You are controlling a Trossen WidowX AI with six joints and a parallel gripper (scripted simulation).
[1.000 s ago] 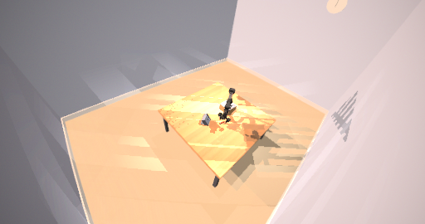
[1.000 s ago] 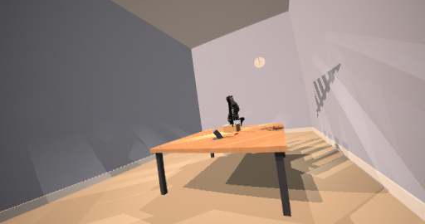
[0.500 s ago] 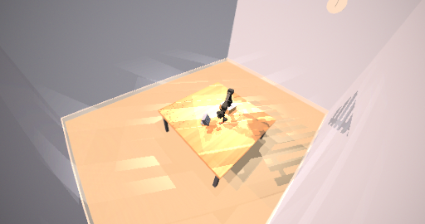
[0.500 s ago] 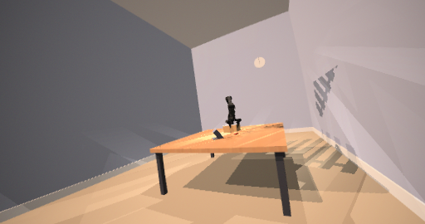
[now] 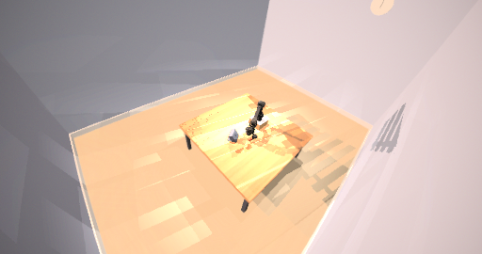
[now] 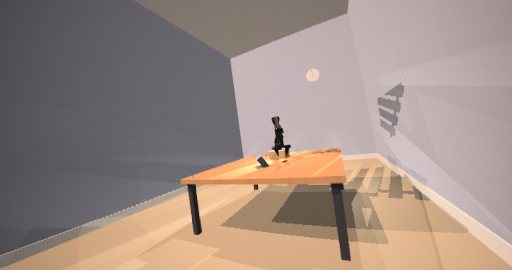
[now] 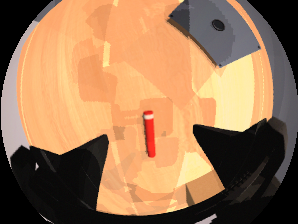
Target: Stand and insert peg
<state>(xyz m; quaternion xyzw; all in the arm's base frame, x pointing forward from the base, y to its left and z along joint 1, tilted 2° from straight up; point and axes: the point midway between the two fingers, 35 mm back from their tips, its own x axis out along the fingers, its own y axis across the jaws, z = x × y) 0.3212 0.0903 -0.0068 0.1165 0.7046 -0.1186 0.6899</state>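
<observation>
My gripper tip is 1 cm past the red peg and 6 cm above it. Also, from my gripper tip: grey sloped panel 11 cm ahead, 18 cm to the right, 2 cm below.
</observation>
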